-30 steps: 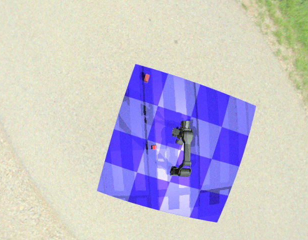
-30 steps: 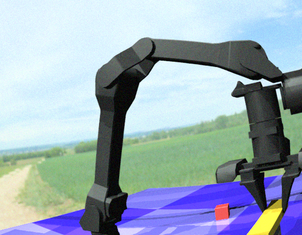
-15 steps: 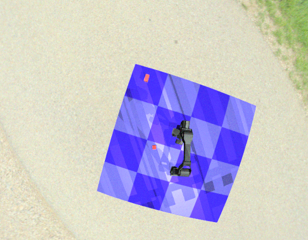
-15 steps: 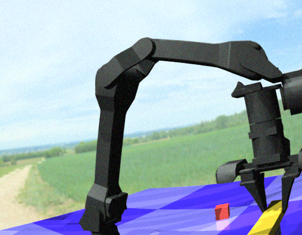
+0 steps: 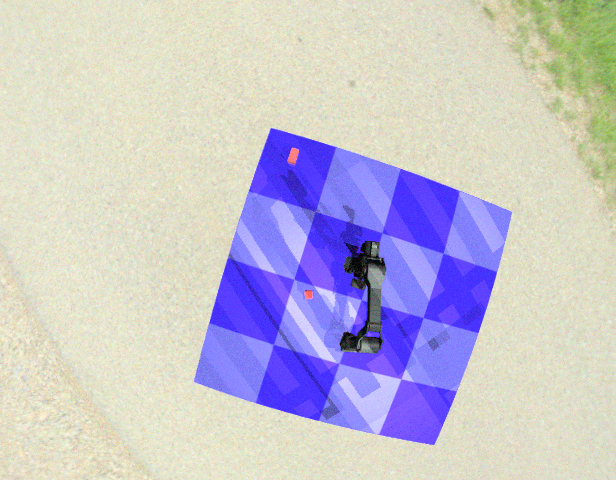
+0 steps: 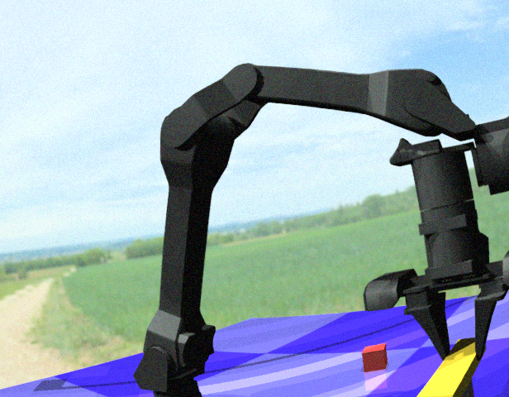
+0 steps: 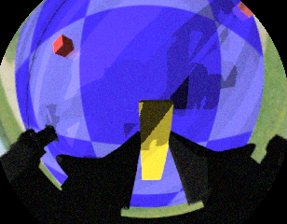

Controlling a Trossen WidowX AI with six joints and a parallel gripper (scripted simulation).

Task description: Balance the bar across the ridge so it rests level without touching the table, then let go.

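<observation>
My gripper tip is 30 mm to the left of the yellow bar. From my gripper tip the other things lie so: small red cube (200 mm behind, 170 mm to the left, 50 mm below).
</observation>
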